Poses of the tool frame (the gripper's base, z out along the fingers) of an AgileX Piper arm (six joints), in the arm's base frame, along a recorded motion.
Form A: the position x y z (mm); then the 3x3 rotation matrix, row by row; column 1 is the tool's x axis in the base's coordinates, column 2 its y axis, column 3 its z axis. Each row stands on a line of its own.
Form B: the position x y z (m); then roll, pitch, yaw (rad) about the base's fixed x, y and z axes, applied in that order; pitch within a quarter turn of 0, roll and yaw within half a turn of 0. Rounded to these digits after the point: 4 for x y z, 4 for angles. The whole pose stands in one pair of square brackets.
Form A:
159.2 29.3 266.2
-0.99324 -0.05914 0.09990
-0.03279 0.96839 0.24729
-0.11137 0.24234 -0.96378
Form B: [0.1592 0.0293 0.2662 2.8953 0.1116 -3.1086]
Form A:
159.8 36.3 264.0
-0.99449 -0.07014 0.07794
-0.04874 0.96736 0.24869
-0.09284 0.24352 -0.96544
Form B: [0.1598 0.0363 0.2640 2.8945 0.0930 -3.0926]
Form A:
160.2 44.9 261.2
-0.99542 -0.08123 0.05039
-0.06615 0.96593 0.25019
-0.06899 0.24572 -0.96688
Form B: [0.1602 0.0449 0.2612 2.8927 0.0690 -3.0752]
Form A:
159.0 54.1 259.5
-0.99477 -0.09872 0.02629
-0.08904 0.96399 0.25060
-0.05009 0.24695 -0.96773
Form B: [0.1590 0.0541 0.2595 2.8917 0.0501 -3.0523]
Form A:
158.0 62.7 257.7
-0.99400 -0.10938 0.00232
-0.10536 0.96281 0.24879
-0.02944 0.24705 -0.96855
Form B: [0.1580 0.0627 0.2577 2.8918 0.0294 -3.0360]
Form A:
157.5 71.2 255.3
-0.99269 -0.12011 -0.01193
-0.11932 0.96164 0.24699
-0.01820 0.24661 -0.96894
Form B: [0.1575 0.0712 0.2553 2.8924 0.0182 -3.0220]
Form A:
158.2 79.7 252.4
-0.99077 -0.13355 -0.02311
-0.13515 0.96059 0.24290
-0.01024 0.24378 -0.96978
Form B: [0.1582 0.0797 0.2524 2.8953 0.0102 -3.0060]
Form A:
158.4 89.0 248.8
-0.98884 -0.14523 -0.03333
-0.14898 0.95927 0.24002
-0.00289 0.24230 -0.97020
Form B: [0.1584 0.0890 0.2488 2.8969 0.0029 -2.9921]
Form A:
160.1 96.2 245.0
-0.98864 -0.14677 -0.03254
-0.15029 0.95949 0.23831
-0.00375 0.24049 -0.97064
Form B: [0.1601 0.0962 0.2450 2.8987 0.0038 -2.9907]
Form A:
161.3 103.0 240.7
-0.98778 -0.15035 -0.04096
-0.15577 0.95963 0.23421
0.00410 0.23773 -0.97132
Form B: [0.1613 0.1030 0.2407 2.9016 -0.0041 -2.9852]
